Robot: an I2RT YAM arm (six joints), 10 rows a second.
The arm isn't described. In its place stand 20 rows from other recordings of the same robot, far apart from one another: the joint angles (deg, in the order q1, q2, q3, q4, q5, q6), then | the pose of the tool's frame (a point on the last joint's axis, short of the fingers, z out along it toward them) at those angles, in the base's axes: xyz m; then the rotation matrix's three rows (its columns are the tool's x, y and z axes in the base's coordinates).
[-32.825, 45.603, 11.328, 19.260, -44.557, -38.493] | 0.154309 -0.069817 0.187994; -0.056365 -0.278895 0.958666; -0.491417 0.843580 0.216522; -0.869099 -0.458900 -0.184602
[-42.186, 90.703, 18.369, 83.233, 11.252, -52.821] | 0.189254 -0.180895 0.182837; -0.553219 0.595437 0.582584; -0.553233 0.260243 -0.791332; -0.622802 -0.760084 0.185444
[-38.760, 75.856, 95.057, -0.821, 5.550, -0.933] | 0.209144 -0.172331 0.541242; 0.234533 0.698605 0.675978; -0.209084 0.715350 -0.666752; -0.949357 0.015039 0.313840
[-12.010, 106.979, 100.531, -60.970, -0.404, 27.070] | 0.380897 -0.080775 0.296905; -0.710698 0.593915 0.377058; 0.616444 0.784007 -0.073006; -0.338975 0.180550 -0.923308
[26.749, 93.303, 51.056, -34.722, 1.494, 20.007] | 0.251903 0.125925 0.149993; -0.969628 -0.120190 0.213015; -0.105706 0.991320 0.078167; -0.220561 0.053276 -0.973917
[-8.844, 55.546, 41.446, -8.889, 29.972, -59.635] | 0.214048 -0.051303 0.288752; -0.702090 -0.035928 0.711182; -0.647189 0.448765 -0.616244; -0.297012 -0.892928 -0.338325
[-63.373, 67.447, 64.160, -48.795, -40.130, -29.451] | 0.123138 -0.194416 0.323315; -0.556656 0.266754 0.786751; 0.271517 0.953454 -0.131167; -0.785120 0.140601 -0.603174
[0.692, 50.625, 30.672, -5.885, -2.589, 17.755] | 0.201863 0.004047 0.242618; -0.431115 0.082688 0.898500; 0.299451 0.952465 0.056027; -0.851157 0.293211 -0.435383
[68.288, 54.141, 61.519, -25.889, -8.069, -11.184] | 0.070903 0.191572 0.383743; 0.072746 -0.973475 0.216921; -0.336419 0.180800 0.924193; -0.938898 -0.140208 -0.314344
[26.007, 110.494, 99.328, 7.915, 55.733, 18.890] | 0.424794 0.174515 0.366878; 0.111924 0.484517 0.867592; 0.257433 0.829135 -0.496250; -0.959792 0.278889 -0.031931
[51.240, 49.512, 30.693, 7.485, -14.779, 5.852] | 0.121982 0.166438 0.270737; -0.215238 -0.893276 0.394628; -0.110614 0.423800 0.898976; -0.970277 0.149842 -0.190026
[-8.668, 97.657, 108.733, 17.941, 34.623, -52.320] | 0.367088 -0.076423 0.531201; -0.193779 0.755558 0.625765; -0.629263 0.393630 -0.670137; -0.752647 -0.523629 0.399167
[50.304, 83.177, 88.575, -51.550, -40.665, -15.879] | 0.171768 0.243246 0.385572; -0.204473 -0.964734 -0.165771; -0.571257 -0.019916 0.820530; -0.794894 0.262474 -0.547039
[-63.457, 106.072, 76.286, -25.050, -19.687, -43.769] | 0.188336 -0.350196 0.209652; -0.786503 0.292940 0.543691; 0.117007 0.935083 -0.334558; -0.606402 -0.199515 -0.769721
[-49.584, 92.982, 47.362, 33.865, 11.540, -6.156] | 0.224456 -0.274571 0.221822; -0.224933 0.853749 0.469593; 0.102086 0.499940 -0.860022; -0.969012 -0.145508 -0.199609
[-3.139, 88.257, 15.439, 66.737, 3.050, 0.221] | 0.250120 -0.015614 0.149433; -0.105360 0.107917 0.988561; 0.009636 0.994158 -0.107501; -0.994387 -0.001801 -0.105784
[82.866, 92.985, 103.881, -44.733, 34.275, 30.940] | 0.063222 0.343699 0.424787; -0.451012 -0.617892 0.644048; -0.182496 0.770206 0.611129; -0.873661 0.158091 -0.460135
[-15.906, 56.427, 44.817, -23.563, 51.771, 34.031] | 0.189069 -0.082957 0.287611; -0.018607 0.962352 0.271170; 0.365399 0.259001 -0.894093; -0.930665 0.082449 -0.356461
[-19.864, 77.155, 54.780, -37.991, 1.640, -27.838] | 0.248782 -0.090964 0.237863; -0.887702 -0.069633 0.455123; -0.175599 0.964984 -0.194859; -0.425618 -0.252896 -0.868846
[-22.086, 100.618, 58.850, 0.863, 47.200, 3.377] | 0.328908 -0.161651 0.190240; -0.560386 0.803732 0.199957; 0.270582 0.405840 -0.872971; -0.782785 -0.435096 -0.444903
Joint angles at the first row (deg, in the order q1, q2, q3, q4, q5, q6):
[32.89 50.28 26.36 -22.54 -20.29 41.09]
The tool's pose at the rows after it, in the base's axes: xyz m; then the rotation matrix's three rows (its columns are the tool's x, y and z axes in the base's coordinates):
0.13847 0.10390 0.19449; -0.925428 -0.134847 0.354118; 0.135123 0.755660 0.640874; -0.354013 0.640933 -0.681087
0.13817 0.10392 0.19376; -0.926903 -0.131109 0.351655; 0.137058 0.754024 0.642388; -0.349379 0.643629 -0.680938
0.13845 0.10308 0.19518; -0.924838 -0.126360 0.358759; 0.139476 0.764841 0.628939; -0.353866 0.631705 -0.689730
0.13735 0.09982 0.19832; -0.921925 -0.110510 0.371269; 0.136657 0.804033 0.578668; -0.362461 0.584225 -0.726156
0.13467 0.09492 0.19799; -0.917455 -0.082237 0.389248; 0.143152 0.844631 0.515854; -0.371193 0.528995 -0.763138
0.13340 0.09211 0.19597; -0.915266 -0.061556 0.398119; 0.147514 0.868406 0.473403; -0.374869 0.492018 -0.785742
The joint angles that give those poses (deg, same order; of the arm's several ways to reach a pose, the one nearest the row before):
[32.79 50.01 26.37 -22.92 -20.30 40.96]
[32.82 50.00 26.20 -22.81 -20.44 41.23]
[32.70 49.97 26.68 -23.78 -19.60 40.92]
[32.55 49.67 28.05 -27.70 -16.74 39.66]
[32.36 48.92 28.48 -31.15 -13.14 38.94]
[32.26 48.77 28.43 -32.78 -10.83 38.64]

